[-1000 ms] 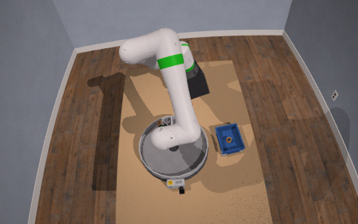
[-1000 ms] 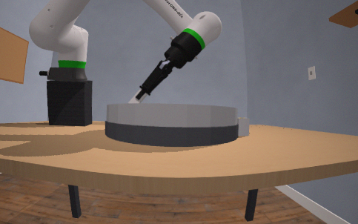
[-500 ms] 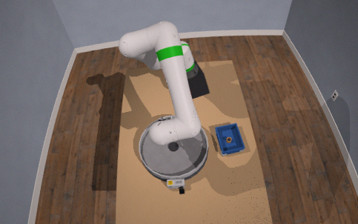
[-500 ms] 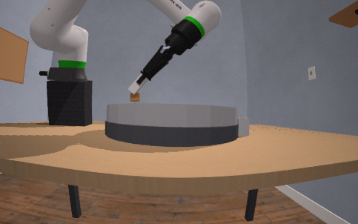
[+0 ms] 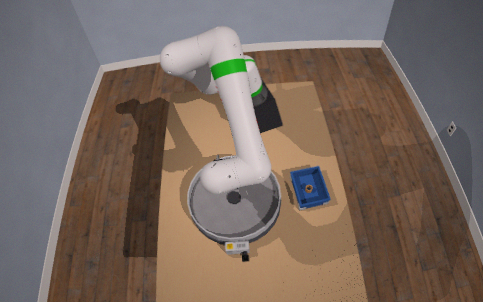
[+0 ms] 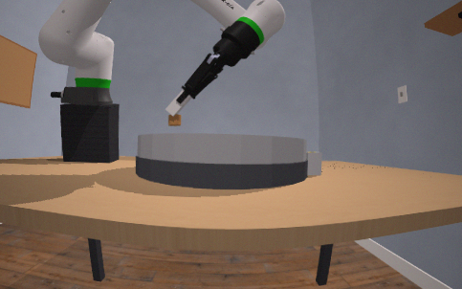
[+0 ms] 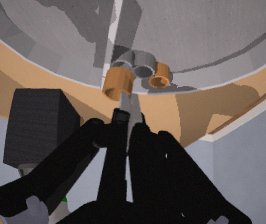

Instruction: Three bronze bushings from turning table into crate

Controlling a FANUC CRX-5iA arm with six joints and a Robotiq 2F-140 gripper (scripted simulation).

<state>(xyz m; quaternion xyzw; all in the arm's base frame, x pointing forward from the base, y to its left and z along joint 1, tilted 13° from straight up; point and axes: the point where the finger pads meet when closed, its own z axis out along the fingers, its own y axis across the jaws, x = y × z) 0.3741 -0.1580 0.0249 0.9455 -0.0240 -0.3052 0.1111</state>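
Right now the blue crate is 80 mm ahead of my hand, 390 mm to the left of it and 150 mm below it. Round my hand: grey turning table (110 mm ahead, 40 mm to the left, 120 mm below).
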